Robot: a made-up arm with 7 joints. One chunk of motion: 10 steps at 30 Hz.
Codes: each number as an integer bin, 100 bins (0 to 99) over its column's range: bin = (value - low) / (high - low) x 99, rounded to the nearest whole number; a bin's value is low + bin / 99 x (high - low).
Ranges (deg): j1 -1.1..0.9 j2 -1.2..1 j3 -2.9..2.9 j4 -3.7..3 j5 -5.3..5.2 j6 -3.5..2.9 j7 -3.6..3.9
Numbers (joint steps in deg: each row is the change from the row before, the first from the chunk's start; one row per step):
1: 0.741 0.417 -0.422 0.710 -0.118 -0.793 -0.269
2: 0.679 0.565 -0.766 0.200 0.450 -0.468 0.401
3: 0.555 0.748 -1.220 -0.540 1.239 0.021 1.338
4: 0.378 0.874 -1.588 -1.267 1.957 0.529 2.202
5: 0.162 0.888 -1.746 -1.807 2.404 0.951 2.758
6: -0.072 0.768 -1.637 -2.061 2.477 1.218 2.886
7: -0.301 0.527 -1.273 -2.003 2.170 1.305 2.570
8: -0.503 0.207 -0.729 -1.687 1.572 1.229 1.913
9: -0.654 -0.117 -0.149 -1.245 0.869 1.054 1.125
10: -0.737 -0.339 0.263 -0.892 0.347 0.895 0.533
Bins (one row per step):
1: 91 73 42 65 49 42 44
2: 88 79 36 58 54 47 53
3: 82 88 29 47 62 54 65
4: 73 93 22 36 68 62 77
5: 62 94 20 28 73 69 84
6: 51 89 22 24 73 73 86
7: 40 78 28 25 70 74 81
8: 30 63 37 30 65 73 73
9: 22 49 47 36 58 70 62
10: 18 39 54 41 53 68 55

